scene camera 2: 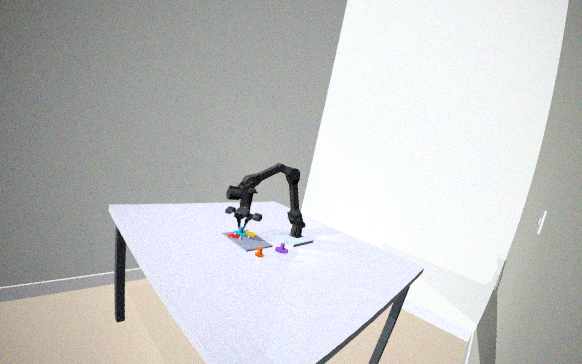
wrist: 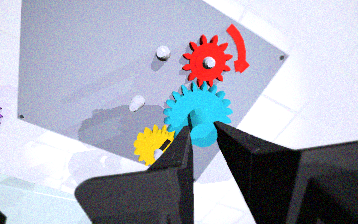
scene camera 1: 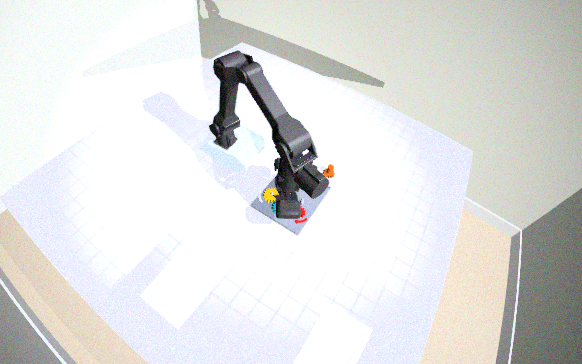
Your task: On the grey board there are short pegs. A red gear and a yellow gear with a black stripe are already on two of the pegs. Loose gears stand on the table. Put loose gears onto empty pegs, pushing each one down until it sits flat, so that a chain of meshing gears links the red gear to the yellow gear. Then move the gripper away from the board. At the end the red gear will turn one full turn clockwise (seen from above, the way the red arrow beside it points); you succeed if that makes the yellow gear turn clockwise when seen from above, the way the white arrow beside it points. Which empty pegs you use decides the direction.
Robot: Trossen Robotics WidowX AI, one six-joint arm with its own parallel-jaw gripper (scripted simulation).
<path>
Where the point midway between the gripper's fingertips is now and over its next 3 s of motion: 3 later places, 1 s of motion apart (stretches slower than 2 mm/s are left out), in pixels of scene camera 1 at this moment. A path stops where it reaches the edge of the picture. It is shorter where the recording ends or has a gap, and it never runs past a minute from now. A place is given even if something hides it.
The gripper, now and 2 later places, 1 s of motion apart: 283, 203; 285, 186; 320, 141
</path>
